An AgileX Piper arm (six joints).
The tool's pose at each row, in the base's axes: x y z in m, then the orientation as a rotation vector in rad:
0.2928 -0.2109 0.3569 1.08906 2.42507 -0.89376
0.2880 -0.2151 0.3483 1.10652 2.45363 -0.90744
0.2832 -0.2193 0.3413 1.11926 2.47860 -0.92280
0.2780 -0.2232 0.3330 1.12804 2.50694 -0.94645
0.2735 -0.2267 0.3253 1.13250 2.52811 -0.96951
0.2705 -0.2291 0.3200 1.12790 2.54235 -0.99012
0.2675 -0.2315 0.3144 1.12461 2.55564 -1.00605
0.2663 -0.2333 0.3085 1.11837 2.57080 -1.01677
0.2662 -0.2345 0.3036 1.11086 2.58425 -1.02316
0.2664 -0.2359 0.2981 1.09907 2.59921 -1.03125
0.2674 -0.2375 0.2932 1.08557 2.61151 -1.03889
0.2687 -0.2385 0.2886 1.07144 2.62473 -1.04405
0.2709 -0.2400 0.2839 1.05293 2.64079 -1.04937
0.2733 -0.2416 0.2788 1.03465 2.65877 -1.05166
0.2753 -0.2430 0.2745 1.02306 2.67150 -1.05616
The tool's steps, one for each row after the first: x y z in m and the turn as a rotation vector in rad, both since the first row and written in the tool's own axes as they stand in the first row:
0.0054 -0.0023 0.0090 0.01620 0.03088 -0.00893
0.0099 -0.0052 0.0168 0.03208 0.05652 -0.01870
0.0155 -0.0078 0.0253 0.05293 0.08266 -0.03375
0.0205 -0.0098 0.0332 0.07164 0.10118 -0.04706
0.0240 -0.0112 0.0386 0.08583 0.10986 -0.06060
0.0276 -0.0124 0.0443 0.09702 0.11859 -0.07205
0.0305 -0.0118 0.0498 0.10407 0.12735 -0.08468
0.0325 -0.0105 0.0542 0.10773 0.13416 -0.09613
0.0344 -0.0088 0.0593 0.11169 0.14013 -0.11063
0.0355 -0.0069 0.0641 0.11476 0.14327 -0.12452
0.0365 -0.0045 0.0682 0.11611 0.14689 -0.13862
0.0368 -0.0017 0.0728 0.11687 0.15077 -0.15617
0.0370 0.0014 0.0778 0.11587 0.15639 -0.17389
0.0372 0.0039 0.0820 0.11747 0.16117 -0.18634

